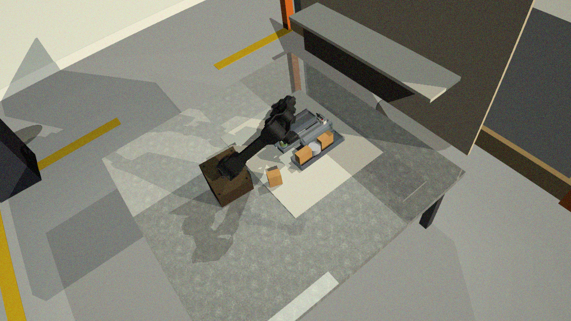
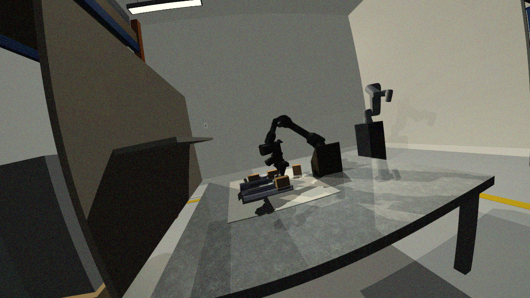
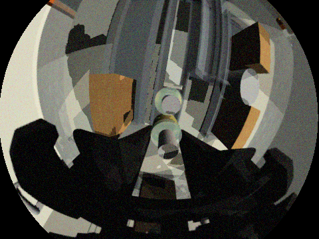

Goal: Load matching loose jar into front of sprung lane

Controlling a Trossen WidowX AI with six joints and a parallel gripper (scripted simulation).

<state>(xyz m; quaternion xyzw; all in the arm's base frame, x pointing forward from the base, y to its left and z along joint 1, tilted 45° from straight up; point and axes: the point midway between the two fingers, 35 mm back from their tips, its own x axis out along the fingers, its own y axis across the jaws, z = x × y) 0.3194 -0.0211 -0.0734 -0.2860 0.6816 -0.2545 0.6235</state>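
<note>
The grey lane tray lies 150 mm ahead of my gripper tip, 40 mm below it and 20 mm to the right of it. From my gripper tip the other things lie so: grey cylinder: 120 mm to the right, 100 mm ahead, 30 mm below.
</note>
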